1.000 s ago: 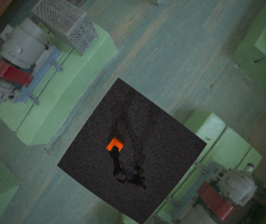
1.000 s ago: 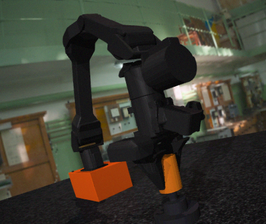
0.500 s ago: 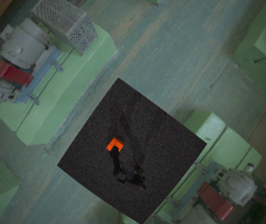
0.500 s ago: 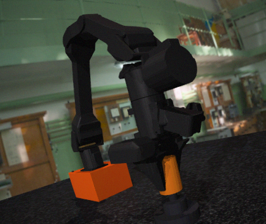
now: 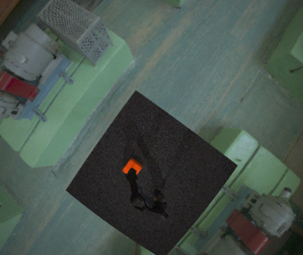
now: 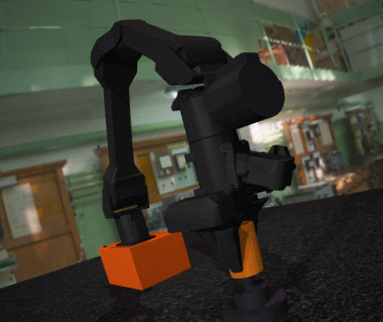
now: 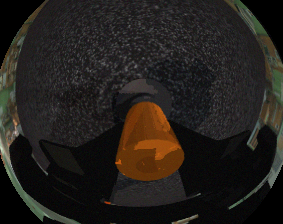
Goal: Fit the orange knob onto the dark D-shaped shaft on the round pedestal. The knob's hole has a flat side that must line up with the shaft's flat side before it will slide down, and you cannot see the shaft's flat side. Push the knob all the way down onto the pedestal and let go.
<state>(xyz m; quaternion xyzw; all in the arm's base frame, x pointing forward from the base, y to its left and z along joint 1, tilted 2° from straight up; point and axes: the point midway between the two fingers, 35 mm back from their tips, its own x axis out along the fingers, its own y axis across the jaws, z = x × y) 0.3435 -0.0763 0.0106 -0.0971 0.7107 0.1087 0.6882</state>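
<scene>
The orange knob lies 20 mm above my gripper tip. Also, from my gripper tip: dark shaft pedestal 40 mm below.
</scene>
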